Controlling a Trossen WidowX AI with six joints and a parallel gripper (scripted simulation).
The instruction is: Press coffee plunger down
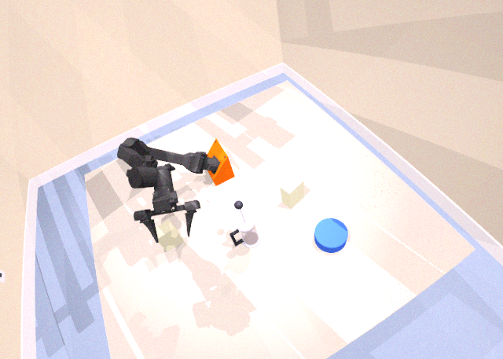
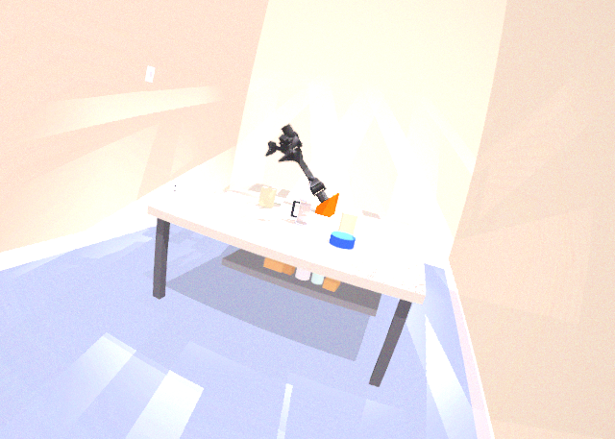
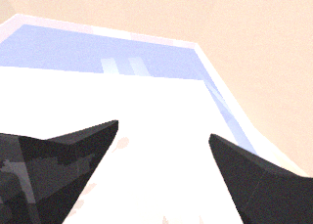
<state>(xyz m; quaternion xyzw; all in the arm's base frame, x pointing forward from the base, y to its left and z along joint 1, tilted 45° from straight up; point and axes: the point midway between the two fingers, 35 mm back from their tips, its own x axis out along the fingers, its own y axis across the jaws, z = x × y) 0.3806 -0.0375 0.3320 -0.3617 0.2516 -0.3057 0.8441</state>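
The coffee press is 2 cm behind my gripper tip, 21 cm to the left of it and 18 cm below it. Round my gripper tip: blue disc 16 cm ahead, 46 cm to the left, 28 cm below.
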